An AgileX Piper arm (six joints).
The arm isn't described. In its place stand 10 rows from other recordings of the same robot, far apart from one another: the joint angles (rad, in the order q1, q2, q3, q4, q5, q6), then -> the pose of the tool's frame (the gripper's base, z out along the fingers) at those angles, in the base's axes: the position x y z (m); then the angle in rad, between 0 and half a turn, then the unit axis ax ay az.
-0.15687, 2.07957, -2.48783, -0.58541, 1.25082, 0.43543 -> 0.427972, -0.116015, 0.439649, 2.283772, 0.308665, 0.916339, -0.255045
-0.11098, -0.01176, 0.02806, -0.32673, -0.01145, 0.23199 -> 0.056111, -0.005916, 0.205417, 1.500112, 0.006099, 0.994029, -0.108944
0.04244, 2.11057, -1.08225, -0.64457, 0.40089, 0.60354 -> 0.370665, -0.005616, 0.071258, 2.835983, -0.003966, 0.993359, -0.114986
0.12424, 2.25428, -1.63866, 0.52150, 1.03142, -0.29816 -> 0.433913, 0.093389, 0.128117, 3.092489, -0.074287, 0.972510, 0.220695
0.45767, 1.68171, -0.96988, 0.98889, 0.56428, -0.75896 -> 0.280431, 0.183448, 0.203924, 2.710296, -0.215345, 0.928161, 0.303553
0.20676, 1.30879, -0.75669, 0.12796, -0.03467, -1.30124 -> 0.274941, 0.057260, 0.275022, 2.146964, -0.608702, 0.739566, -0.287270
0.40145, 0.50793, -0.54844, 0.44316, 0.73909, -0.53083 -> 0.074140, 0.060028, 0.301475, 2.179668, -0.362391, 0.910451, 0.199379
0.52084, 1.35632, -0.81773, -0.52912, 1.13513, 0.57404 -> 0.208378, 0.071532, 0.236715, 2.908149, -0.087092, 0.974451, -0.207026
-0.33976, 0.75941, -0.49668, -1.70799, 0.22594, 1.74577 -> 0.144430, -0.072470, 0.310555, 1.778852, 0.272299, 0.933117, -0.234832
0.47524, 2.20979, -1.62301, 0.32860, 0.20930, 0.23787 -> 0.441459, 0.234026, 0.167476, 2.421984, 0.025762, 0.967509, 0.251522
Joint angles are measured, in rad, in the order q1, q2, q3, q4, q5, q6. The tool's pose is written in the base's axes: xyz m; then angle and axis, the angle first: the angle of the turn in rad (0 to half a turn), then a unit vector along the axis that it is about. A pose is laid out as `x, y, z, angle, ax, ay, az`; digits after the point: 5 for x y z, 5 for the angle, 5 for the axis.
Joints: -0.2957 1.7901 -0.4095 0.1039 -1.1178 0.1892
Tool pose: 0.26357, -0.08916, 0.13908, 1.75396, 0.29886, 0.95158, -0.07193
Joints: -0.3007 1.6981 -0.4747 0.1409 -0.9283 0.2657
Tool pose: 0.27211, -0.09509, 0.16094, 1.78373, 0.36238, 0.93133, -0.03623
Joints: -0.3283 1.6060 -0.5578 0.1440 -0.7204 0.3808
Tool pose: 0.27933, -0.10425, 0.18886, 1.81573, 0.43114, 0.90215, 0.01545
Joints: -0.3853 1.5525 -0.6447 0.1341 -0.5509 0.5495
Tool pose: 0.28292, -0.12161, 0.21308, 1.85038, 0.52239, 0.84980, 0.07036
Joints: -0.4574 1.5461 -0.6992 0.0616 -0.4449 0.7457
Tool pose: 0.28160, -0.14130, 0.22129, 1.90327, 0.59272, 0.79780, 0.11040
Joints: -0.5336 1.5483 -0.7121 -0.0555 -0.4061 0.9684
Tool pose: 0.27354, -0.15928, 0.22093, 1.94422, 0.65090, 0.74546, 0.14360
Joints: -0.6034 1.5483 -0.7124 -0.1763 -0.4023 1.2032
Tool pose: 0.26385, -0.17424, 0.22032, 1.97133, 0.70407, 0.68645, 0.18184
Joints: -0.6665 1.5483 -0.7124 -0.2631 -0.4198 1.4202
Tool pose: 0.25447, -0.18788, 0.22129, 1.98654, 0.75438, 0.61695, 0.22425
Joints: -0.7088 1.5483 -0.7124 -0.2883 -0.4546 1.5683
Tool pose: 0.24795, -0.19764, 0.22404, 1.98402, 0.79139, 0.55090, 0.26499
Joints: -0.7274 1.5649 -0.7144 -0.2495 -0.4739 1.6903
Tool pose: 0.24557, -0.20489, 0.22127, 2.01197, 0.82925, 0.46930, 0.30347
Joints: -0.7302 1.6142 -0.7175 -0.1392 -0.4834 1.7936
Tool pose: 0.24653, -0.21284, 0.20766, 2.08020, 0.87105, 0.36179, 0.33223
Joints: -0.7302 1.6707 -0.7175 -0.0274 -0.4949 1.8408
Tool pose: 0.24709, -0.21962, 0.19037, 2.13936, 0.89864, 0.27976, 0.33791
